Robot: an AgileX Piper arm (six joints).
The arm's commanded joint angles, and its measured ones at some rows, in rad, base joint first. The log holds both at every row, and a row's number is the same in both.
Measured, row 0:
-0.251 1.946 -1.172 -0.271 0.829 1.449
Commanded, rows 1 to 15:
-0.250 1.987 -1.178 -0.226 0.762 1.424
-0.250 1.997 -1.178 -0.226 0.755 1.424
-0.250 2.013 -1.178 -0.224 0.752 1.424
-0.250 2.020 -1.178 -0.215 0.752 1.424
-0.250 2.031 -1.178 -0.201 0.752 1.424
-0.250 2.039 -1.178 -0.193 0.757 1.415
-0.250 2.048 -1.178 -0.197 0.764 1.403
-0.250 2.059 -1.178 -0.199 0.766 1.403
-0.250 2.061 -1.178 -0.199 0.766 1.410
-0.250 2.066 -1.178 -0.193 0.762 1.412
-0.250 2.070 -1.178 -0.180 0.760 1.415
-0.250 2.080 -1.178 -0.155 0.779 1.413
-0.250 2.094 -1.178 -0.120 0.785 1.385
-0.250 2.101 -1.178 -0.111 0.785 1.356
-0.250 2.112 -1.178 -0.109 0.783 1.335
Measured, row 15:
-0.251 2.048 -1.195 -0.187 0.802 1.393
